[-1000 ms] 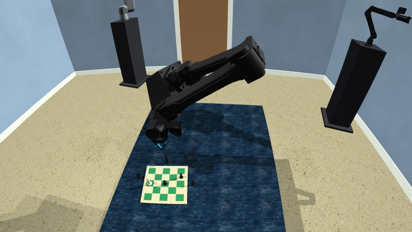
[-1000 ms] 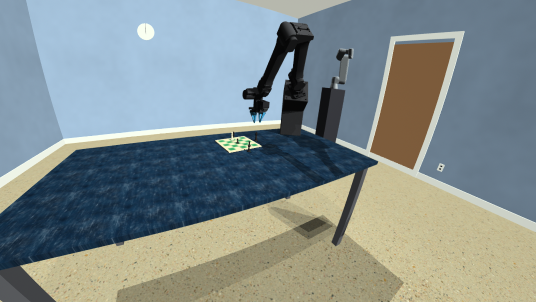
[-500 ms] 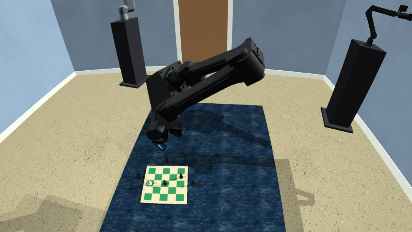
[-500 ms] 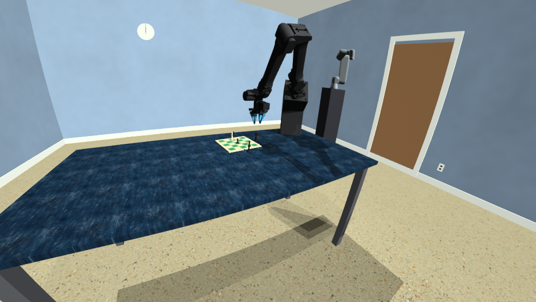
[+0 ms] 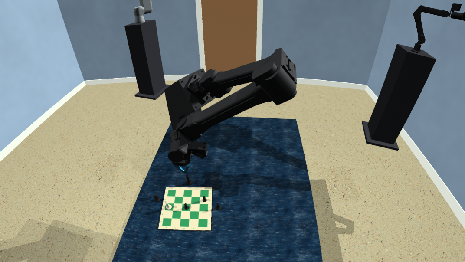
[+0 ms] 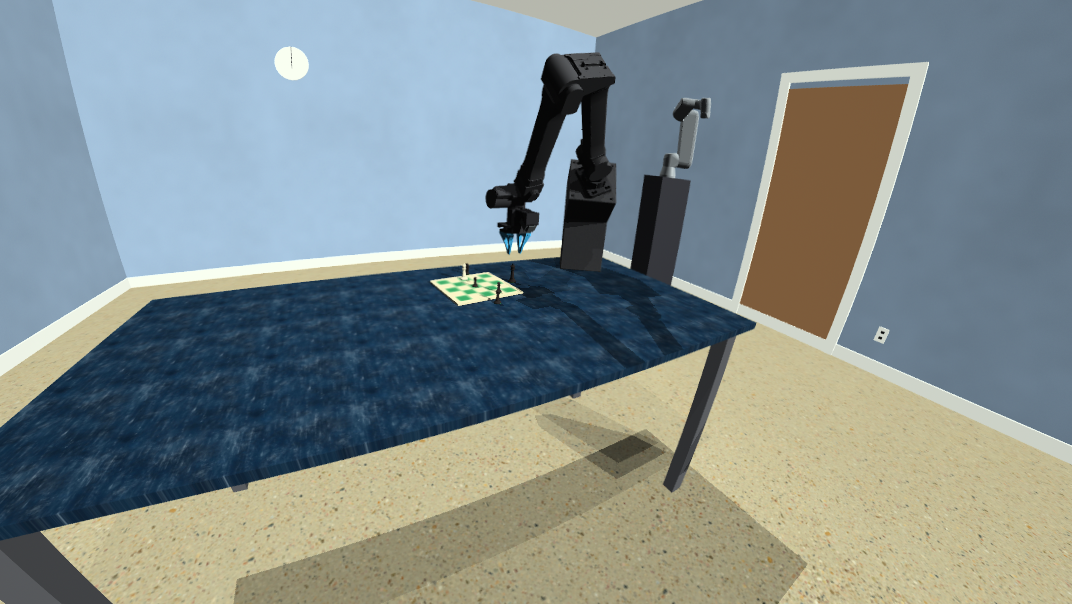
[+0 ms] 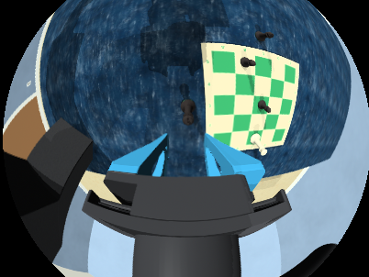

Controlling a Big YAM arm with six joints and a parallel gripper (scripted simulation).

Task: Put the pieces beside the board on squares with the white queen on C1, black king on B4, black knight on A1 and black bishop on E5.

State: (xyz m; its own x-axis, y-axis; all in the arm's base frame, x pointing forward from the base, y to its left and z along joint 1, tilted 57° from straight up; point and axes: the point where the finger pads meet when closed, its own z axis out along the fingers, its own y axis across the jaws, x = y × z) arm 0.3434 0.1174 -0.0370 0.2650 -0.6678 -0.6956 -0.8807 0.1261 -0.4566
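The black king is 7 cm below my hand. The rest, counted from my hand: white queen (16 cm ahead, 2 cm to the right, 7 cm below); cream board (13 cm ahead, 5 cm to the left, 10 cm below).
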